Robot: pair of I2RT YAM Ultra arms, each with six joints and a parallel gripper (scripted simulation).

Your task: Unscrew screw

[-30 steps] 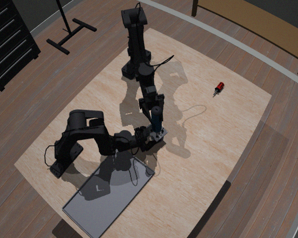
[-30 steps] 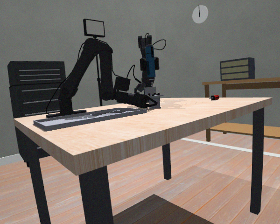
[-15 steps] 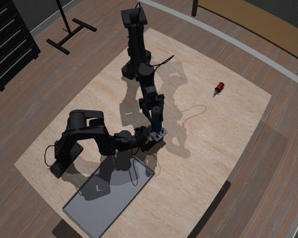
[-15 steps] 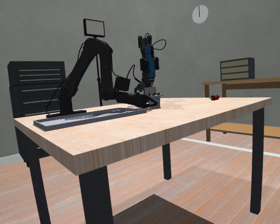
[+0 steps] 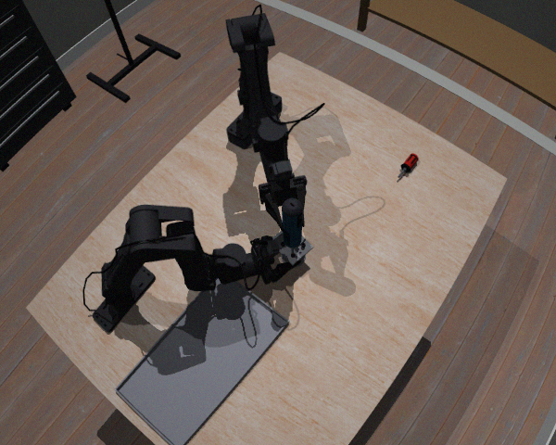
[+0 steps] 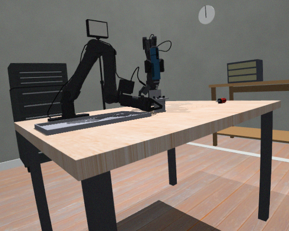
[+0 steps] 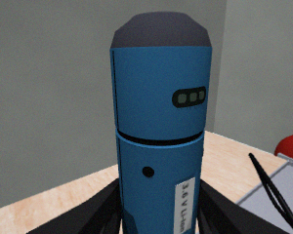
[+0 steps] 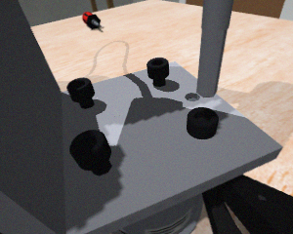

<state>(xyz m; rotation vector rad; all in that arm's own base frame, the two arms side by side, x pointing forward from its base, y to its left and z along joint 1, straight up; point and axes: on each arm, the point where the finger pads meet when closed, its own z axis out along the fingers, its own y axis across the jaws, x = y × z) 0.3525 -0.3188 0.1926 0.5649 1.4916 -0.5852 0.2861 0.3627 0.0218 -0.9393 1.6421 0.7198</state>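
Right now the grey bracket is 5 cm above my right hand. Also, from my right hand: shallow grey tray: 35 cm to the right, 5 cm behind, 2 cm below; then small red-handled screwdriver: 41 cm to the left, 15 cm ahead, 1 cm below.
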